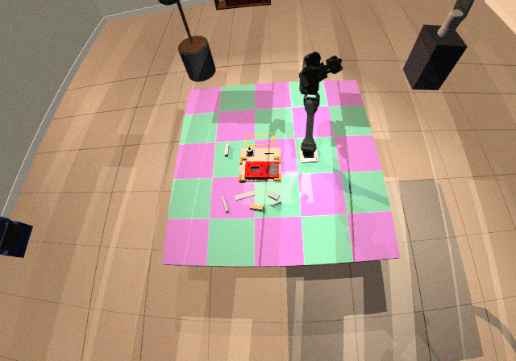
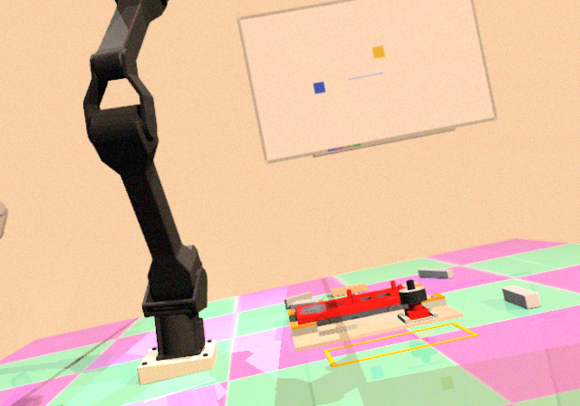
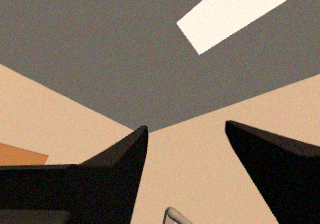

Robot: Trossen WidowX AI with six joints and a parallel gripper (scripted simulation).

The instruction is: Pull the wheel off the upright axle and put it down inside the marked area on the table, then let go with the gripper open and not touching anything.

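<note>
Now: the wheel 75 cm below my gripper tip, 38 cm ahead of it and 12 cm to the right of it.
</note>
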